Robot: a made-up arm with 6 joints. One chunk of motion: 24 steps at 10 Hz.
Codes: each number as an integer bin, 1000 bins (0 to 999) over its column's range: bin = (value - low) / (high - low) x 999, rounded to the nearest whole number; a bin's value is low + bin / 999 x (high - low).
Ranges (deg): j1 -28..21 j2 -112..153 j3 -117..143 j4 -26..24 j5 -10..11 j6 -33..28
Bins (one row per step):
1: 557 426 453 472 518 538
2: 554 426 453 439 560 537
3: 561 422 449 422 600 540
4: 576 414 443 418 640 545
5: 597 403 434 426 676 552
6: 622 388 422 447 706 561
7: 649 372 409 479 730 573
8: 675 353 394 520 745 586
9: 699 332 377 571 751 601
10: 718 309 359 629 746 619
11: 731 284 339 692 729 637
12: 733 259 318 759 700 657
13: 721 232 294 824 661 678
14: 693 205 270 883 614 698
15: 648 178 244 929 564 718
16: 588 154 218 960 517 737
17: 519 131 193 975 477 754
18: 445 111 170 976 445 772
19: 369 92 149 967 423 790
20: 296 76 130 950 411 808
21: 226 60 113 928 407 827
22: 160 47 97 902 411 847
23: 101 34 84 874 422 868
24: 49 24 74 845 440 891
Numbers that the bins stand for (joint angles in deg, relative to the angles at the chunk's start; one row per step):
1: -0.68 1.00 0.90 -2.38 0.89 -0.15
2: -0.83 1.00 0.90 -4.03 1.77 -0.21
3: -0.48 -0.06 -0.14 -4.88 2.61 -0.03
4: 0.25 -2.18 -1.70 -5.08 3.45 0.28
5: 1.28 -5.10 -4.05 -4.68 4.21 0.71
6: 2.51 -9.08 -7.17 -3.63 4.84 1.26
7: 3.83 -13.32 -10.55 -2.03 5.35 1.99
8: 5.11 -18.36 -14.46 0.03 5.66 2.78
9: 6.29 -23.93 -18.88 2.58 5.79 3.70
10: 7.22 -30.03 -23.57 5.48 5.68 4.80
11: 7.85 -36.66 -28.77 8.63 5.32 5.90
12: 7.95 -43.30 -34.24 11.99 4.71 7.12
13: 7.36 -50.46 -40.48 15.24 3.89 8.40
14: 5.99 -57.62 -46.73 18.19 2.91 9.62
15: 3.78 -64.78 -53.50 20.50 1.86 10.84
16: 0.84 -71.15 -60.26 22.05 0.87 12.00
17: -2.54 -77.25 -66.77 22.80 0.03 13.04
18: -6.17 -82.56 -72.76 22.85 -0.65 14.14
19: -9.90 -87.60 -78.22 22.40 -1.11 15.24
20: -13.48 -91.84 -83.17 21.55 -1.36 16.34
21: -16.91 -96.08 -87.59 20.45 -1.44 17.50
22: -20.15 -99.53 -91.75 19.15 -1.36 18.72
23: -23.05 -102.98 -95.14 17.74 -1.13 20.00
24: -25.60 -105.63 -97.74 16.29 -0.75 21.41

